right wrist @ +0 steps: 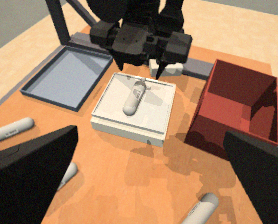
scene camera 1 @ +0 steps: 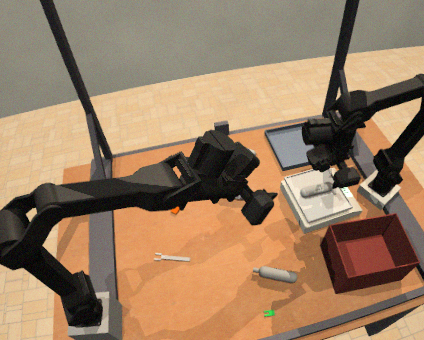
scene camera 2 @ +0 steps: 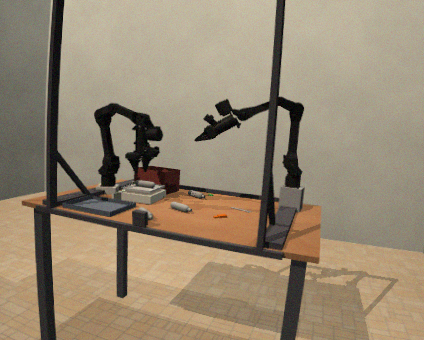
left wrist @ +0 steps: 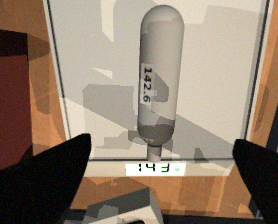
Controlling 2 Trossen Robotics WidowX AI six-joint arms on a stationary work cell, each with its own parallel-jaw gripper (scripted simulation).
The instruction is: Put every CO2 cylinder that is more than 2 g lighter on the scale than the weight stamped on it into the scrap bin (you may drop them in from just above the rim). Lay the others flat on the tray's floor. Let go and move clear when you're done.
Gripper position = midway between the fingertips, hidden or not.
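Note:
From scene camera 1 I can see my left gripper (scene camera 1: pixel 327 177) and my right gripper (scene camera 1: pixel 263 180), and there's a red scrap bin (scene camera 1: pixel 380 243), a blue-grey tray (scene camera 1: pixel 287 144) and a scale plate (scene camera 1: pixel 317 207) as well. Scene camera 2 gives me the bin (scene camera 2: pixel 169 177) and also the tray (scene camera 2: pixel 90 204). On the right wrist view you'd get the tray (right wrist: pixel 66 77) along with the plate (right wrist: pixel 152 112), while the left wrist view has the plate (left wrist: pixel 96 58) too.

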